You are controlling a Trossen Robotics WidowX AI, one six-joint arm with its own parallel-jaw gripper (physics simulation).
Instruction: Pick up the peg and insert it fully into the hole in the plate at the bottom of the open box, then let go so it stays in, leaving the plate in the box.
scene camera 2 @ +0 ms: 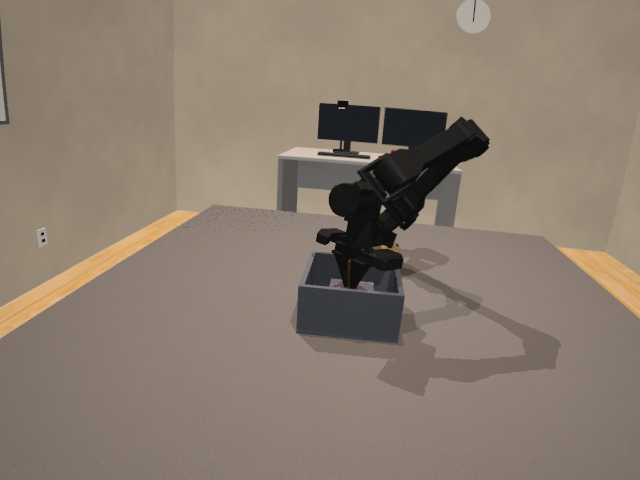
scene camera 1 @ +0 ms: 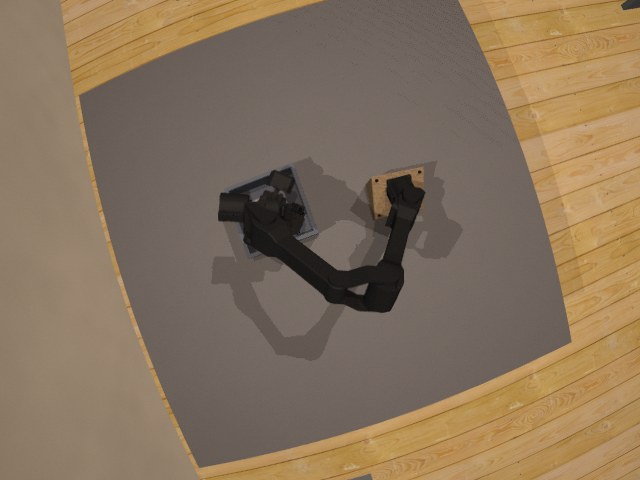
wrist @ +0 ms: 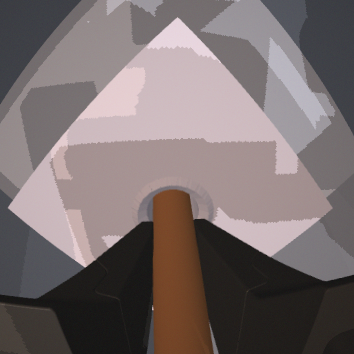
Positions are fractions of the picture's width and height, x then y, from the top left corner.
my gripper: scene camera 2 0.55, 0.60; scene camera 1 0.42, 0.44; wrist 0.49, 0.65
